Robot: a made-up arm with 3 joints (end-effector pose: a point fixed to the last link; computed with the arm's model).
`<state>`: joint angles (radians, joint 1 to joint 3).
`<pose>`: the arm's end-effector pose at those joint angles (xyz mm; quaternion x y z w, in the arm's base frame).
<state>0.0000 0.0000 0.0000</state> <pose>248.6 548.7 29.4 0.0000 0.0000 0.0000 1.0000</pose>
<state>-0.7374 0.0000 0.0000</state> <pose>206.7 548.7 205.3 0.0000 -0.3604 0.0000 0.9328</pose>
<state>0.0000 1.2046 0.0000</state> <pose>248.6 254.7 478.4 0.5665 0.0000 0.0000 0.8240</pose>
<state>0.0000 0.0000 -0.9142</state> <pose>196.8 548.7 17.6 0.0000 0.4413 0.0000 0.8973</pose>
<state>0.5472 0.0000 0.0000</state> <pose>194.7 548.7 -95.0 0.0000 0.2702 0.0000 0.9628</pose>
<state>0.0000 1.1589 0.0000</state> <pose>248.6 274.6 469.7 0.5476 0.0000 0.0000 0.8368</pose>
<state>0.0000 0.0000 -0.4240</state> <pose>226.0 548.7 17.9 0.0000 0.2104 0.0000 0.9776</pose>
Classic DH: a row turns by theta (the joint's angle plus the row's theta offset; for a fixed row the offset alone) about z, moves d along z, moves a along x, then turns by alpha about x. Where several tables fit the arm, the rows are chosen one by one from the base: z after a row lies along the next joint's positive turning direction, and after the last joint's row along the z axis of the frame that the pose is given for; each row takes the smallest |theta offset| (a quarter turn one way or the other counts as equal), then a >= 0, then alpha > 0; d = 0 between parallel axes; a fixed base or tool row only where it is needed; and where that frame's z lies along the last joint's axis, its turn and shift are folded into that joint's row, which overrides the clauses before.
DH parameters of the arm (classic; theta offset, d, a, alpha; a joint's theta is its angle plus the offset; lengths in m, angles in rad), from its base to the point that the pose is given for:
base (fixed): 0 0.0632 0 -1.5708
joint 1: 1.5708 0.0752 0.0231 1.5708
joint 2: 0 0.2107 -0.0361 1.5708
joint 3: 1.5708 -0.4735 0.0379 -1.5708
tool (fixed): 0 -0.0468 0 0

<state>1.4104 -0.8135 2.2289</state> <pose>-262.4 469.3 -206.7 0.0974 -0.3655 0.3834 0.8426</pose>
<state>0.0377 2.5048 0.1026</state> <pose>263.0 -301.6 317.2 0.9474 -0.0102 -0.0666 0.3129</pose>
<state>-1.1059 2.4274 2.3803</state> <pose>-95.0 -345.6 352.0 -0.7531 0.3444 0.5574 0.0599</pose>
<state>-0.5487 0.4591 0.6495</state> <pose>122.1 490.0 379.6 0.2272 -0.5491 -0.0115 0.8042</pose>
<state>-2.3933 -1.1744 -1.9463</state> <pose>195.9 274.6 499.4 0.3124 -0.1845 -0.4576 0.8118</pose>
